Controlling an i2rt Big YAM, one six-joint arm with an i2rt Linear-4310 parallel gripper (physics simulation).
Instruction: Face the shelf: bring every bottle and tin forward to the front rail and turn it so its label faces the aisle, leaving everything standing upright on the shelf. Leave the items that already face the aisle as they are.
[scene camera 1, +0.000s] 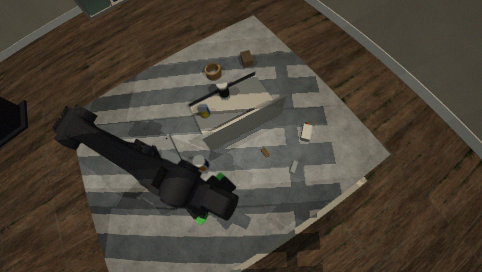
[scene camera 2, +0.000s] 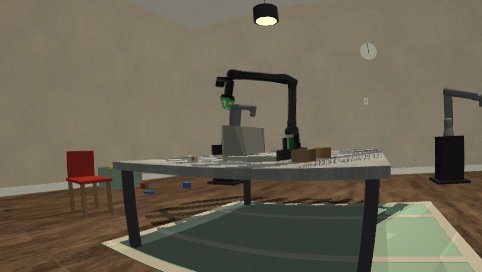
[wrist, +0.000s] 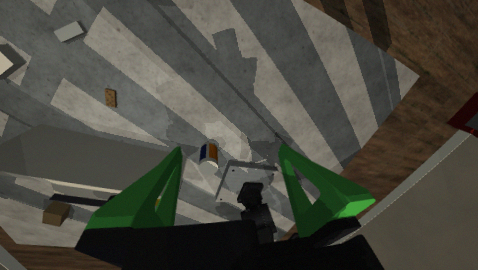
The gripper (wrist: 232, 149) is open, with nothing in its grasp. Also in view: a grey shelf back panel (scene camera 1: 222, 135) and a shelf board (scene camera 1: 249, 94).
The grey shelf back panel also shows in scene camera 2 (scene camera 2: 236, 140).
